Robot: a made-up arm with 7 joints. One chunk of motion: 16 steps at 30 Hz.
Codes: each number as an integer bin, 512 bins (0 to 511) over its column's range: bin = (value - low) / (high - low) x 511, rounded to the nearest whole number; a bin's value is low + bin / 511 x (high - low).
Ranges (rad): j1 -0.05..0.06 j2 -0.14..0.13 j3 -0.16..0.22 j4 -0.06..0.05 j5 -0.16..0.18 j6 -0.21..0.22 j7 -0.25..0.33
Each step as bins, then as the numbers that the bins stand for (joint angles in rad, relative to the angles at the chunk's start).
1 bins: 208 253 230 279 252 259 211
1 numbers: -0.0052 -0.0063 0.0110 0.0001 0.0077 0.0079 -0.0105
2 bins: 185 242 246 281 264 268 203
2 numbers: -0.0102 -0.0121 0.0229 0.0005 0.0157 0.0155 -0.0196
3 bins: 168 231 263 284 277 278 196
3 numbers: -0.0138 -0.0179 0.0356 0.0011 0.0243 0.0239 -0.0275
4 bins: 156 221 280 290 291 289 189
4 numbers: -0.0164 -0.0232 0.0482 0.0024 0.0336 0.0332 -0.0355
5 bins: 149 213 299 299 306 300 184
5 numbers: -0.0179 -0.0275 0.0623 0.0044 0.0436 0.0424 -0.0412
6 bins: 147 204 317 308 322 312 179
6 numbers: -0.0184 -0.0322 0.0757 0.0063 0.0542 0.0525 -0.0468
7 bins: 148 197 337 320 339 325 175
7 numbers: -0.0181 -0.0359 0.0906 0.0089 0.0656 0.0635 -0.0514
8 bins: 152 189 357 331 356 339 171
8 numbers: -0.0173 -0.0401 0.1055 0.0113 0.0769 0.0753 -0.0559
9 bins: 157 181 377 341 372 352 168
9 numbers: -0.0162 -0.0444 0.1204 0.0134 0.0875 0.0862 -0.0593
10 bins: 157 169 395 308 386 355 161
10 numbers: -0.0162 -0.0507 0.1337 0.0063 0.0968 0.0887 -0.0673
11 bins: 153 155 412 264 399 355 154
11 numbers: -0.0171 -0.0581 0.1464 -0.0032 0.1055 0.0887 -0.0752
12 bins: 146 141 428 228 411 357 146
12 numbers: -0.0186 -0.0655 0.1583 -0.0109 0.1135 0.0904 -0.0843
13 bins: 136 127 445 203 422 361 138
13 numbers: -0.0207 -0.0729 0.1709 -0.0163 0.1208 0.0938 -0.0934
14 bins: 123 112 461 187 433 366 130
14 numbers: -0.0235 -0.0808 0.1828 -0.0197 0.1281 0.0980 -0.1024
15 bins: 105 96 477 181 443 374 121
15 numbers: -0.0274 -0.0893 0.1947 -0.0210 0.1348 0.1047 -0.1127
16 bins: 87 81 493 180 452 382 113
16 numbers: -0.0313 -0.0972 0.2066 -0.0213 0.1407 0.1114 -0.1217
